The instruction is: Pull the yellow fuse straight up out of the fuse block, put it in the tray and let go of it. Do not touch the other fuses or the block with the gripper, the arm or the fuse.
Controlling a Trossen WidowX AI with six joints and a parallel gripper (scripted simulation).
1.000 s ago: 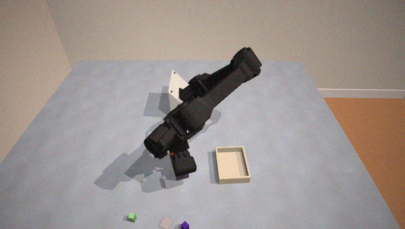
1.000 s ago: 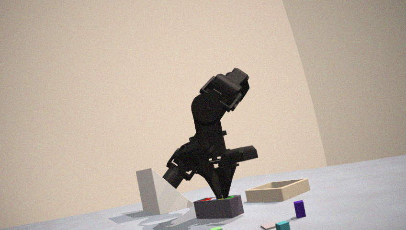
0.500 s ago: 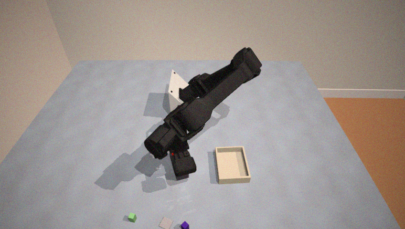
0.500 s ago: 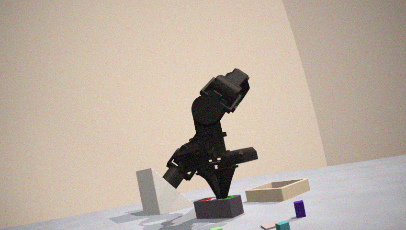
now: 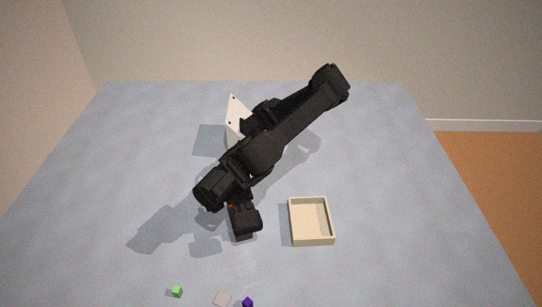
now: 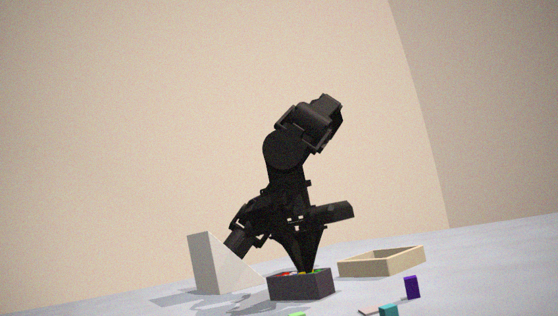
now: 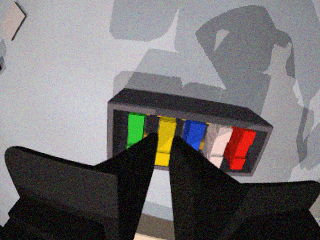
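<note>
Right now the blue fuse is 2 cm behind my gripper tip and 1 cm below it. Round my gripper tip: yellow fuse 1 cm below; then green fuse 2 cm ahead, 1 cm below; then pale fuse 3 cm behind, 1 cm to the right, 1 cm below.
</note>
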